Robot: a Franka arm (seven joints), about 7 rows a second.
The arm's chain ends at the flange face. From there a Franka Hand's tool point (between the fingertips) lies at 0.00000 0.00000 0.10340 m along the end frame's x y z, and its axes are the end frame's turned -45 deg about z.
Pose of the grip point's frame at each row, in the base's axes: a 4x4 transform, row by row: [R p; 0 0 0 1], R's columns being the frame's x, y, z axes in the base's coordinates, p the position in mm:
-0.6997, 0.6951, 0.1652, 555.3; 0.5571, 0.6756, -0.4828, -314.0; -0.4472, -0.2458, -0.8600, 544.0; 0, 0, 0, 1
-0.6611, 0.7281, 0.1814, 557.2; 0.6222, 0.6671, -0.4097, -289.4; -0.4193, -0.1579, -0.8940, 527.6; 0, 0, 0, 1
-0.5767, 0.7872, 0.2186, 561.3; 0.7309, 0.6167, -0.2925, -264.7; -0.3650, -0.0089, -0.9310, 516.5; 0, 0, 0, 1
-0.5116, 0.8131, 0.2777, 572.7; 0.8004, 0.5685, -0.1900, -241.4; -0.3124, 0.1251, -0.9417, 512.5; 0, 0, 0, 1
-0.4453, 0.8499, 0.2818, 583.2; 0.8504, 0.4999, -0.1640, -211.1; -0.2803, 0.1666, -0.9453, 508.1; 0, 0, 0, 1
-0.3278, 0.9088, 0.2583, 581.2; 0.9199, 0.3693, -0.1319, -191.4; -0.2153, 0.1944, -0.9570, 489.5; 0, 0, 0, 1
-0.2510, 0.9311, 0.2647, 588.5; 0.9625, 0.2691, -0.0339, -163.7; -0.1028, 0.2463, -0.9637, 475.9; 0, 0, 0, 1
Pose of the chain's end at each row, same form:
-0.0033, 0.9863, 0.1652, 538.2; 0.8717, 0.0838, -0.4828, -264.1; -0.4900, 0.1424, -0.8600, 632.9; 0, 0, 0, 1
0.0474, 0.9823, 0.1814, 538.4; 0.9117, 0.0317, -0.4097, -247.0; -0.4081, 0.1848, -0.8940, 620.0; 0, 0, 0, 1
0.1488, 0.9644, 0.2186, 538.7; 0.9529, -0.0808, -0.2925, -234.5; -0.2644, 0.2518, -0.9310, 612.8; 0, 0, 0, 1
0.2132, 0.9367, 0.2777, 544.0; 0.9680, -0.1640, -0.1900, -221.8; -0.1324, 0.3094, -0.9417, 609.9; 0, 0, 0, 1
0.2861, 0.9158, 0.2818, 554.1; 0.9548, -0.2478, -0.1640, -194.1; -0.0804, 0.3160, -0.9453, 605.8; 0, 0, 0, 1
0.4108, 0.8744, 0.2583, 554.5; 0.9116, -0.3893, -0.1319, -177.8; -0.0148, 0.2897, -0.9570, 588.5; 0, 0, 0, 1
0.4809, 0.8359, 0.2647, 561.1; 0.8709, -0.4903, -0.0339, -160.2; 0.1015, 0.2469, -0.9637, 575.5; 0, 0, 0, 1

